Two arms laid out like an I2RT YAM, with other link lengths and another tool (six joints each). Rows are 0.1 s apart.
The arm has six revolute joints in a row. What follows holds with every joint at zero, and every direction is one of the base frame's. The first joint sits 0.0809 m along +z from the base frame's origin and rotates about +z. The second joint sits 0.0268 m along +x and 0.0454 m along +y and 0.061 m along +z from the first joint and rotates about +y. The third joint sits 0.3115 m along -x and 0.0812 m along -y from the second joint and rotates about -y. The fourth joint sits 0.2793 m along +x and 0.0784 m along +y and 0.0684 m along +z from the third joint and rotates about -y. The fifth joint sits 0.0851 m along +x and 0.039 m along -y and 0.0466 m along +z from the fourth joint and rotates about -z. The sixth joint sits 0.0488 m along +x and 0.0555 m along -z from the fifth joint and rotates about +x. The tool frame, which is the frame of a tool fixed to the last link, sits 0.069 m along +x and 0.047 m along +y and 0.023 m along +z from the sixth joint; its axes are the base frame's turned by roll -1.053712, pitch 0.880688 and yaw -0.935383 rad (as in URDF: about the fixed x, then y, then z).
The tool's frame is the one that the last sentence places.
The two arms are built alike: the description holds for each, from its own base.
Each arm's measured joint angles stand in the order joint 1, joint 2, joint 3, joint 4, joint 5, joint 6.
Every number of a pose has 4 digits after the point.
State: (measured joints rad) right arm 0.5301 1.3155 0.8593 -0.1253 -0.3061 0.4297; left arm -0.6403 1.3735 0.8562 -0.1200 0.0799 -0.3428
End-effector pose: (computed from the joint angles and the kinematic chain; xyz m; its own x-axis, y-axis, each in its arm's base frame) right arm 0.3119 0.2648 0.3051 -0.1301 -0.1040 -0.9860 -0.7648 0.6435 0.0331; left arm 0.3536 -0.2060 0.2433 -0.5196 -0.5726 -0.6342 0.0049 0.7402 -0.6723
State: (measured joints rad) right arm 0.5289 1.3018 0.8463 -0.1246 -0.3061 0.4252; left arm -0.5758 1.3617 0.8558 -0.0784 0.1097 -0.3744
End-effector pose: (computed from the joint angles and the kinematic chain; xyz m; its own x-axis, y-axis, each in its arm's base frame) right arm 0.3086 0.2625 0.3043 -0.1259 -0.1058 -0.9864 -0.7656 0.6426 0.0288; left arm 0.3674 -0.1878 0.2525 -0.4740 -0.6409 -0.6037 -0.0253 0.6953 -0.7183
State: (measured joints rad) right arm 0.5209 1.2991 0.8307 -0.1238 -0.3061 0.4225; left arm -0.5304 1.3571 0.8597 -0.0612 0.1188 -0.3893
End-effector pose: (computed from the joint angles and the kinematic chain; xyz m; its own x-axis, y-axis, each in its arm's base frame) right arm 0.3084 0.2588 0.2983 -0.1352 -0.1124 -0.9844 -0.7611 0.6479 0.0305; left arm 0.3768 -0.1729 0.2582 -0.4371 -0.6782 -0.5908 -0.0484 0.6737 -0.7374
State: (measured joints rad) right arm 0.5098 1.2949 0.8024 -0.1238 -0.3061 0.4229; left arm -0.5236 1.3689 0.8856 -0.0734 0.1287 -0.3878
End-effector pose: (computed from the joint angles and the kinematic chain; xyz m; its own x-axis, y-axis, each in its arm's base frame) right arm 0.3070 0.2529 0.2871 -0.1573 -0.1222 -0.9800 -0.7530 0.6568 0.0390; left arm 0.3819 -0.1740 0.2630 -0.4388 -0.6798 -0.5877 -0.0470 0.6705 -0.7405
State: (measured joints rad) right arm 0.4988 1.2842 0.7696 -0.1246 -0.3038 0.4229; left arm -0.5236 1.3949 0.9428 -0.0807 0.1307 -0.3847
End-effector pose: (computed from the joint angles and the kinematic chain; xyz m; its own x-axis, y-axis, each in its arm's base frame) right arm 0.3040 0.2462 0.2761 -0.1779 -0.1320 -0.9751 -0.7437 0.6670 0.0454; left arm 0.3928 -0.1806 0.2776 -0.4282 -0.6847 -0.5898 -0.0285 0.6626 -0.7485
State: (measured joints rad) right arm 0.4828 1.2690 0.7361 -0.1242 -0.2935 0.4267; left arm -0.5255 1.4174 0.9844 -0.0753 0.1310 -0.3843
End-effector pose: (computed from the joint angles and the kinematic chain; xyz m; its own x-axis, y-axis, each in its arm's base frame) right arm 0.3023 0.2370 0.2663 -0.1963 -0.1386 -0.9707 -0.7251 0.6869 0.0485; left arm 0.4017 -0.1868 0.2885 -0.4173 -0.6908 -0.5905 -0.0109 0.6535 -0.7569
